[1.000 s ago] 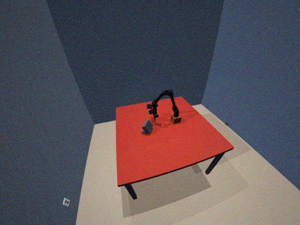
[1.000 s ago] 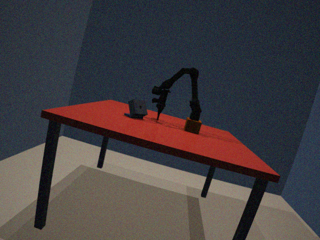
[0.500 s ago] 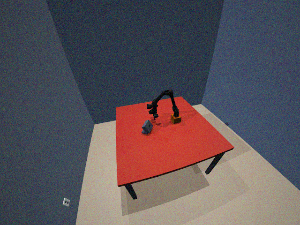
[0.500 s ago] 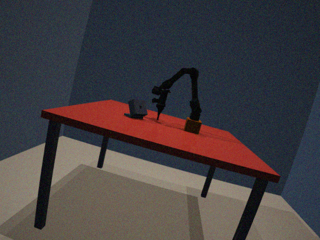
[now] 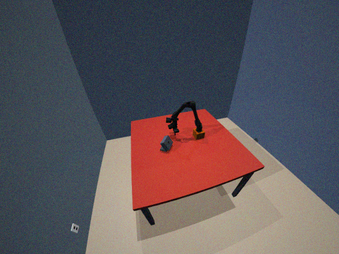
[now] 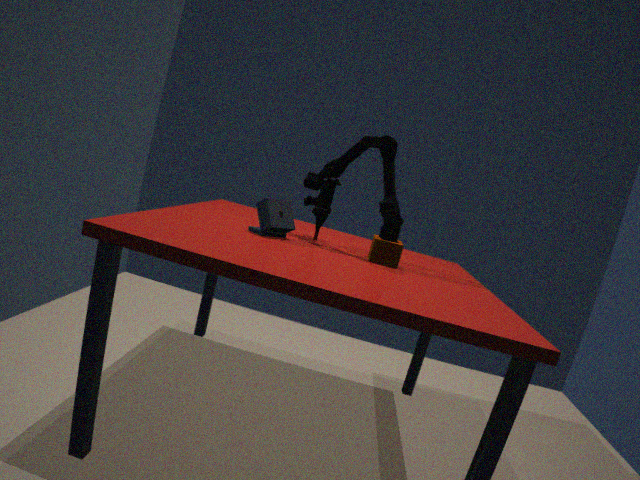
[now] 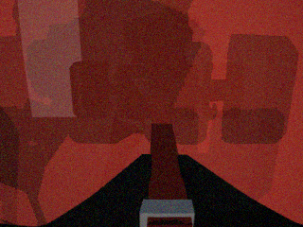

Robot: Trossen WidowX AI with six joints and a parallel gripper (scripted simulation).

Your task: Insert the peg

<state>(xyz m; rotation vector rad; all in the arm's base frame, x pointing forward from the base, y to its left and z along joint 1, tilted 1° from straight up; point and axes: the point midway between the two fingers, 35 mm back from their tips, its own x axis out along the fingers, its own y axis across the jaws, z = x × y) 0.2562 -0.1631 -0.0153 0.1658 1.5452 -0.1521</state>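
My gripper tip is now 170 mm to the right of the hole, 170 mm short of it and 50 mm below it. From my gripper tip the other things lie so: sloped panel (180 mm ahead, 160 mm to the left, 30 mm above); then red peg (20 mm above).
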